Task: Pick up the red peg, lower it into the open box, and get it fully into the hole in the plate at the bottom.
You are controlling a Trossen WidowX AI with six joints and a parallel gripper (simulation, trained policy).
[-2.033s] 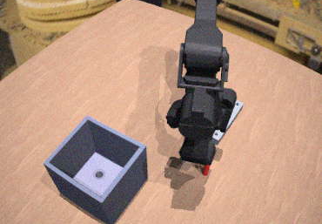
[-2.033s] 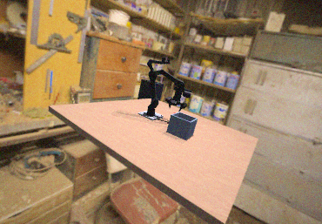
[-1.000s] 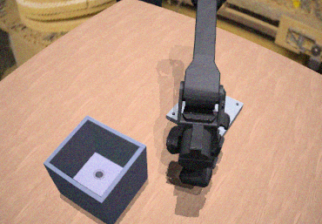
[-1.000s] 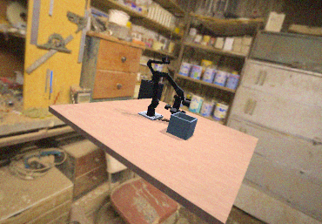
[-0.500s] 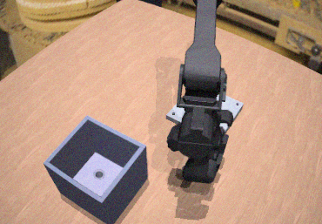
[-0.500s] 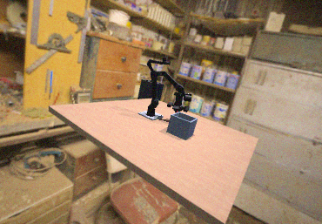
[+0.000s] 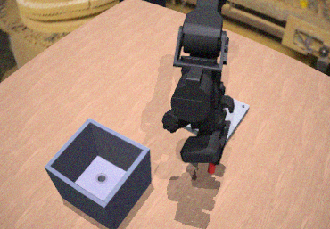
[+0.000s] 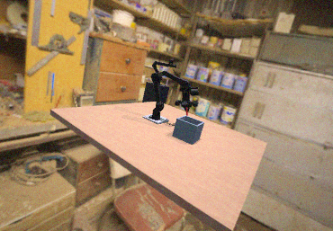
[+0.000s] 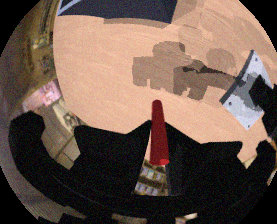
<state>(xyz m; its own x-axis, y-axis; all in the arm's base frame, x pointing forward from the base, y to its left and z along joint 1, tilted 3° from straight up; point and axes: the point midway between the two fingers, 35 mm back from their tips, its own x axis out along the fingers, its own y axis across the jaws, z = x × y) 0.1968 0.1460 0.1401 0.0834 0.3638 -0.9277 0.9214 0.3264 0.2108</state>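
My gripper tip is now 190 mm to the left of the light grey plate, 150 mm short of it and 90 mm above it. Also, from my gripper tip: red peg 10 mm to the right, 10 mm above.
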